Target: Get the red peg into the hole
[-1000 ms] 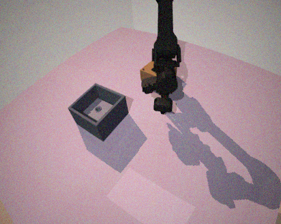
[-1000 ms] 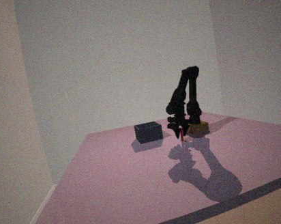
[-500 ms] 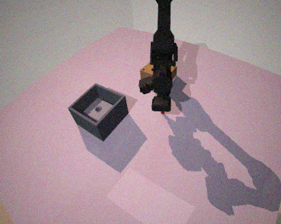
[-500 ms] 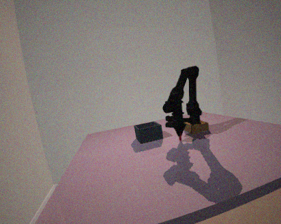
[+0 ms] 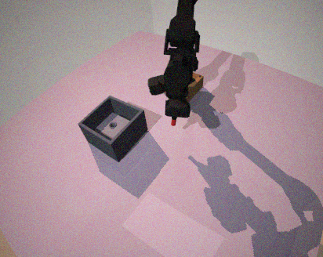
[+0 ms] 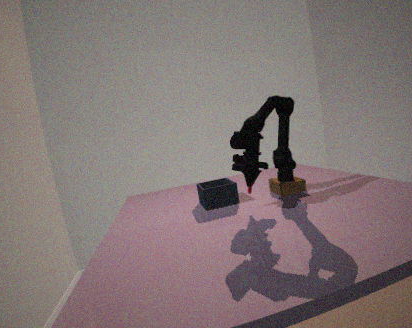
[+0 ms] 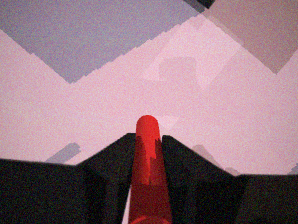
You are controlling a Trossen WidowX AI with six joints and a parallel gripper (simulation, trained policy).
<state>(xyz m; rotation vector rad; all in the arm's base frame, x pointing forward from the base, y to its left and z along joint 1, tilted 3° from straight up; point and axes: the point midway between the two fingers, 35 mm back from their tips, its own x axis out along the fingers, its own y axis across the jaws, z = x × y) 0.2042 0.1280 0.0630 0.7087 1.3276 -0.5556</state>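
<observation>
Now: gripper tip 13 cm short of the grey plate, 15 cm to the left of it and 5 cm above it. Round my gripper tip: red peg (1 cm above); then dark box (13 cm ahead, 15 cm to the right, 7 cm below).
</observation>
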